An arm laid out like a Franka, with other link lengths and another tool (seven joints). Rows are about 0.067 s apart.
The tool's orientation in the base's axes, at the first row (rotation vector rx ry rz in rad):
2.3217, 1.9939, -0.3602
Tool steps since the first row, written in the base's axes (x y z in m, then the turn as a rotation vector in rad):
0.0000, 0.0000, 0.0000, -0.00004, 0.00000, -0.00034
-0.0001, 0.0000, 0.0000, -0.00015, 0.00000, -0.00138
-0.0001, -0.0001, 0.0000, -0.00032, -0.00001, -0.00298
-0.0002, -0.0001, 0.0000, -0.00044, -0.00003, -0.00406
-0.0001, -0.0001, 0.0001, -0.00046, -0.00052, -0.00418
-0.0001, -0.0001, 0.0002, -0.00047, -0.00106, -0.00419
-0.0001, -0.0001, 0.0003, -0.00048, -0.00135, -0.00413
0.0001, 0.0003, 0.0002, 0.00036, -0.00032, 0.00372
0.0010, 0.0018, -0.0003, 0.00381, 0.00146, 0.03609
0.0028, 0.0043, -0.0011, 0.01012, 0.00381, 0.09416
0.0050, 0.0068, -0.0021, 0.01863, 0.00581, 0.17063
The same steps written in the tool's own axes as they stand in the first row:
0.0000, 0.0000, 0.0000, 0.00007, 0.00000, 0.00034
0.0000, -0.0001, 0.0000, 0.00028, 0.00000, 0.00136
-0.0001, -0.0001, 0.0000, 0.00059, 0.00000, 0.00294
-0.0001, -0.0002, 0.0000, 0.00078, 0.00000, 0.00401
-0.0001, -0.0001, -0.0001, 0.00033, 0.00008, 0.00422
-0.0002, -0.0001, -0.0002, -0.00019, 0.00015, 0.00434
-0.0002, -0.0001, -0.0003, -0.00048, 0.00018, 0.00434
0.0003, 0.0000, -0.0003, -0.00106, 0.00001, -0.00360
0.0019, 0.0007, -0.0002, -0.00582, -0.00032, -0.03585
0.0048, 0.0022, -0.0002, -0.01517, -0.00066, -0.09356
0.0077, 0.0040, 0.0000, -0.02850, -0.00073, -0.16936

